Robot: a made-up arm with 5 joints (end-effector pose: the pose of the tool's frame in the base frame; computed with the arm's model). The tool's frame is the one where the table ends.
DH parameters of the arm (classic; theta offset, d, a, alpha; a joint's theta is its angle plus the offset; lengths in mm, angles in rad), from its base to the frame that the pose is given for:
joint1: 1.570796 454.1 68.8 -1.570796
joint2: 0 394.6 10.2 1.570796
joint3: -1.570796 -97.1 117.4 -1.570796
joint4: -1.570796 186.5 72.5 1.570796
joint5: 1.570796 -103 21.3 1.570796
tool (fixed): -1.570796 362.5 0 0
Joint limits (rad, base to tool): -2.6..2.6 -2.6..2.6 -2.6..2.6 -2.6..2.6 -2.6..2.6
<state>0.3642 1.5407 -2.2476 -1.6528 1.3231</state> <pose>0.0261 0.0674 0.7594 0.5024 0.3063 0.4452 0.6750</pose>
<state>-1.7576 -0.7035 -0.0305 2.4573 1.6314</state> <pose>0.6610 0.2026 0.6723 0.8610 0.2007 0.3446 0.3156</pose>
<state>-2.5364 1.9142 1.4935 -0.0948 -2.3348</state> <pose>0.0957 0.3656 0.3141 0.1007 -0.6233 -0.0013 0.7754</pose>
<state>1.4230 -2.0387 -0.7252 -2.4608 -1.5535</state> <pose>-0.2897 -0.4929 0.4107 0.4073 0.8271 -0.3790 -0.0801</pose>
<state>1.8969 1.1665 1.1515 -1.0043 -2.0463</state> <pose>-0.0303 -0.1852 0.2817 0.0087 -0.0785 0.7335 0.6751</pose>
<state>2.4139 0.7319 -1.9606 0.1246 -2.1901</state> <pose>0.5584 -0.2516 0.3723 0.2523 0.9120 0.0901 0.3105</pose>
